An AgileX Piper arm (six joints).
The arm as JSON. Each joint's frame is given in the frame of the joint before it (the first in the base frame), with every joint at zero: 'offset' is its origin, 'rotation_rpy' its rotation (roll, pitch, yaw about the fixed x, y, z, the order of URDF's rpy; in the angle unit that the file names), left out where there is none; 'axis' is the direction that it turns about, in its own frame. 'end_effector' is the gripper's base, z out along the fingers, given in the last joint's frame.
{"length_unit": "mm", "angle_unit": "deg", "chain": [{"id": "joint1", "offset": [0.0, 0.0, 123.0], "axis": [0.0, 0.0, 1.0]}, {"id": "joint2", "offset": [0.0, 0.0, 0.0], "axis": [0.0, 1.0, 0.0]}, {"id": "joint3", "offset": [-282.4, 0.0, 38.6], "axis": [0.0, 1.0, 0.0]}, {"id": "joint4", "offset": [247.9, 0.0, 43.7], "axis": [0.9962, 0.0, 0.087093]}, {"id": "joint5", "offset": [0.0, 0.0, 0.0], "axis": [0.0, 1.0, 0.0]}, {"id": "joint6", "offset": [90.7, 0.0, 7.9], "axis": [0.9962, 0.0, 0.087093]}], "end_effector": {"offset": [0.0, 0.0, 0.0], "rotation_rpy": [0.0, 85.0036, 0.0]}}
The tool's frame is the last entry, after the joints.
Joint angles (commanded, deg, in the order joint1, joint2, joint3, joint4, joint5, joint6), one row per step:
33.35 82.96 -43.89 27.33 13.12 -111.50
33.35 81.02 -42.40 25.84 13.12 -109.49
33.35 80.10 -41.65 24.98 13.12 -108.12
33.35 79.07 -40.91 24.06 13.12 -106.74
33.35 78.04 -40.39 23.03 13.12 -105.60
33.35 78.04 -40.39 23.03 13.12 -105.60
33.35 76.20 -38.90 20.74 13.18 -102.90
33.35 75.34 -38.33 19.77 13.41 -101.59
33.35 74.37 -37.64 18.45 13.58 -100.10
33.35 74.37 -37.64 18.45 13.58 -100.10
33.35 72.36 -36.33 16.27 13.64 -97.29
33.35 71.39 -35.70 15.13 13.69 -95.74
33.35 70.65 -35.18 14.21 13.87 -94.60
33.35 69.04 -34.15 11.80 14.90 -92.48
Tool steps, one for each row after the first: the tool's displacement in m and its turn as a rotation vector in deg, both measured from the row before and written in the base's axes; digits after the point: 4 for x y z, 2 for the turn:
-0.0067 -0.0050 0.0020 0.27 -0.12 -0.60
-0.0033 -0.0025 0.0006 0.22 0.10 -0.50
-0.0034 -0.0026 0.0011 0.25 -0.02 -0.47
-0.0028 -0.0023 0.0021 0.17 -0.37 -0.24
0.0000 0.0000 0.0000 0.00 0.00 0.00
-0.0065 -0.0051 0.0006 0.03 -0.06 -0.64
-0.0029 -0.0022 0.0006 0.11 0.11 -0.33
-0.0033 -0.0026 0.0005 -0.03 -0.02 -0.30
0.0000 0.0000 0.0000 0.00 0.00 0.00
-0.0062 -0.0050 0.0017 0.37 -0.29 -0.81
-0.0030 -0.0024 0.0007 0.22 -0.08 -0.48
-0.0025 -0.0020 0.0001 0.03 0.05 -0.28
-0.0058 -0.0045 -0.0001 -0.67 0.21 -0.06

